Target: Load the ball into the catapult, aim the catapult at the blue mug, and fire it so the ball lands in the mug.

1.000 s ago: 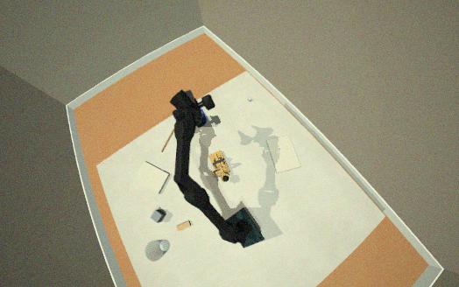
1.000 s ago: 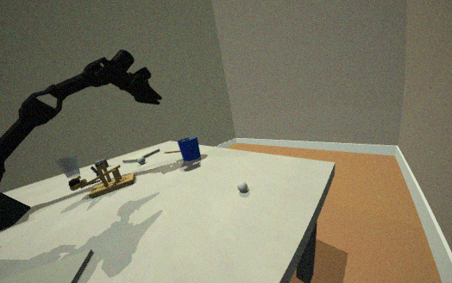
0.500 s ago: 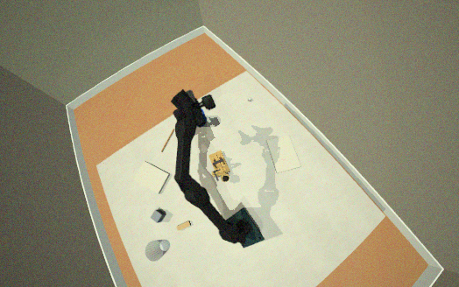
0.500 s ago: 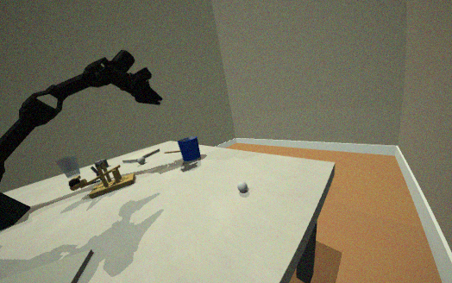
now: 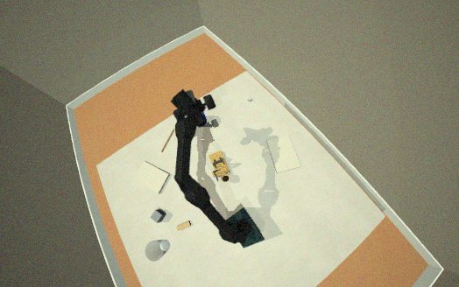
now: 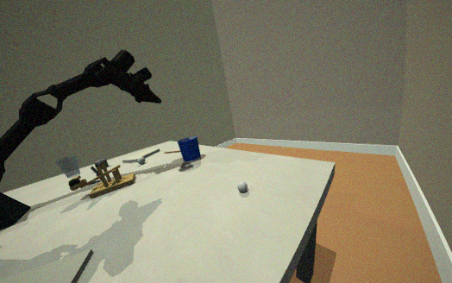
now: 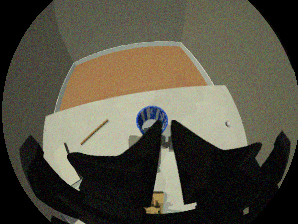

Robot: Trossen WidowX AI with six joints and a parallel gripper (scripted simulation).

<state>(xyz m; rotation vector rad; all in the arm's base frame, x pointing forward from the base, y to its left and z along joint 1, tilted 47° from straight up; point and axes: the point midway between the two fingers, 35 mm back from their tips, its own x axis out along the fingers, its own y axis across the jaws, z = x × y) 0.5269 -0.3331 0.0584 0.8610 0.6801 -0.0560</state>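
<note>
My gripper tip is now 340 mm past the black ball, 220 mm above it and 110 mm to the right of it. The rest, counted from my gripper tip: blue mug (250 mm below, 70 mm ahead, 10 mm to the right); wooden stick (270 mm below, 230 mm to the left, 120 mm ahead); wooden catapult (270 mm behind, 230 mm below, 110 mm to the left).
</note>
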